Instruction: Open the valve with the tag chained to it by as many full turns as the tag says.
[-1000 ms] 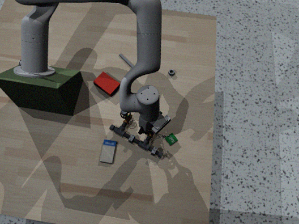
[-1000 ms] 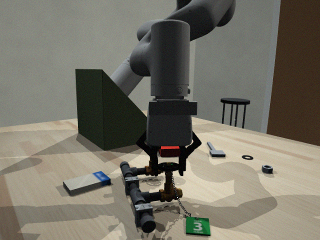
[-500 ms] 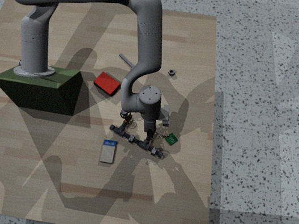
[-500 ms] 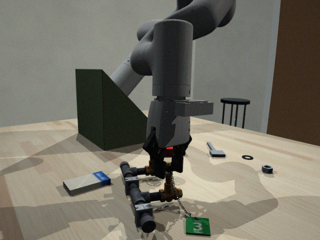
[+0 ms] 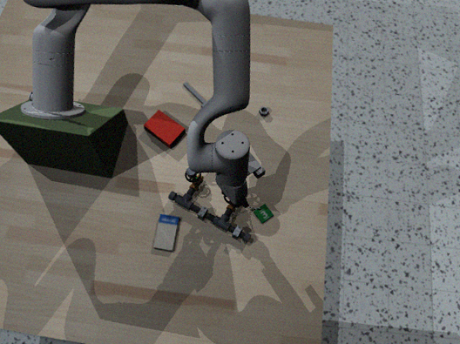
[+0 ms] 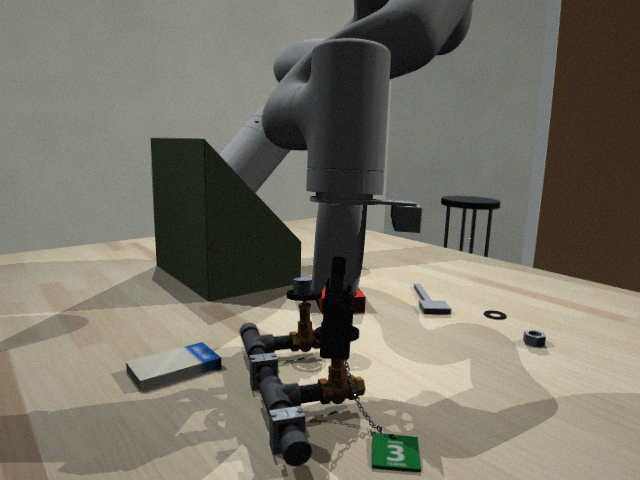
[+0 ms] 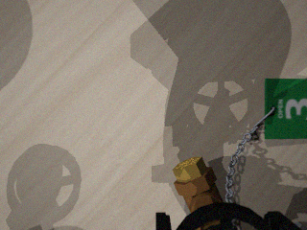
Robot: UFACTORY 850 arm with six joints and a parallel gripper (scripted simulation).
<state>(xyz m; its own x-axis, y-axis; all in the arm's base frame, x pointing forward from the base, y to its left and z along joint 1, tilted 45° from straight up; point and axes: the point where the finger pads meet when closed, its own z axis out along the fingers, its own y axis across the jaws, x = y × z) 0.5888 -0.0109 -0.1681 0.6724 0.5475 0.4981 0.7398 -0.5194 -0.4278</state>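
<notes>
The green tag is 100 mm ahead of my hand and 90 mm below it. From my hand the other things lie so: red block (280 mm behind, 220 mm to the left, 80 mm below); then grey-and-blue block (180 mm behind, 130 mm to the right, 80 mm below); then grey bar tool (180 mm behind, 370 mm to the left, 80 mm below).
</notes>
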